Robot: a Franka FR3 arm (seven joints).
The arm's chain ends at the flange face. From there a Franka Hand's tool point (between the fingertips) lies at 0.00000 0.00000 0.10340 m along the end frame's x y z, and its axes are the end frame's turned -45 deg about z.
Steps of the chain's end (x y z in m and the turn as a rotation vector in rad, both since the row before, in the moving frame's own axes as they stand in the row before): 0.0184, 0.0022, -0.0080, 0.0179, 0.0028, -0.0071; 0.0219, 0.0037, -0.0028, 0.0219, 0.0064, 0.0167; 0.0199, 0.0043, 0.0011, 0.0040, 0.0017, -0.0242; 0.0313, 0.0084, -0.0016, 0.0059, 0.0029, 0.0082; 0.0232, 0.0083, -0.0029, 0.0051, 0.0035, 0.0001; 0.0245, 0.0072, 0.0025, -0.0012, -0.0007, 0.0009; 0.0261, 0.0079, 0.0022, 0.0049, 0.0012, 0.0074; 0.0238, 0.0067, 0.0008, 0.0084, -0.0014, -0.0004; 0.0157, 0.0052, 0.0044, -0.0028, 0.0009, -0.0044
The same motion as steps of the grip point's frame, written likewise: 0.0130, 0.0135, -0.0080, 0.0107, 0.0146, -0.0071; 0.0149, 0.0170, -0.0028, 0.0110, 0.0200, 0.0167; 0.0114, 0.0169, 0.0011, 0.0016, 0.0040, -0.0242; 0.0168, 0.0279, -0.0016, 0.0021, 0.0062, 0.0082; 0.0112, 0.0222, -0.0029, 0.0011, 0.0061, 0.0001; 0.0121, 0.0225, 0.0025, -0.0004, -0.0013, 0.0009; 0.0133, 0.0238, 0.0022, 0.0026, 0.0043, 0.0074; 0.0126, 0.0209, 0.0008, 0.0069, 0.0049, -0.0004; 0.0073, 0.0150, 0.0044, -0.0026, -0.0013, -0.0044
